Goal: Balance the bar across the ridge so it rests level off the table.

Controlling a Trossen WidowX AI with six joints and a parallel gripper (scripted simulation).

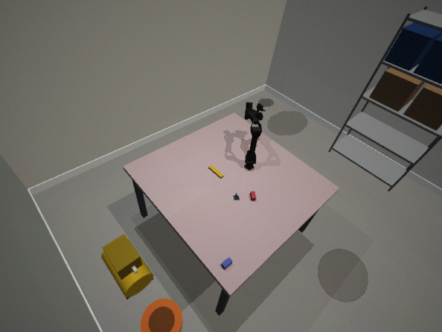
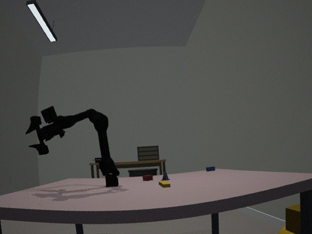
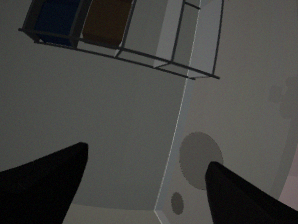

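My gripper tip is now 670 mm short of the yellow bar, 110 mm to the right of it and 240 mm above it. The rest, counted from my gripper tip: small red block: 610 mm ahead, 490 mm to the left, 240 mm below; blue block: 1140 mm ahead, 740 mm to the left, 240 mm below.
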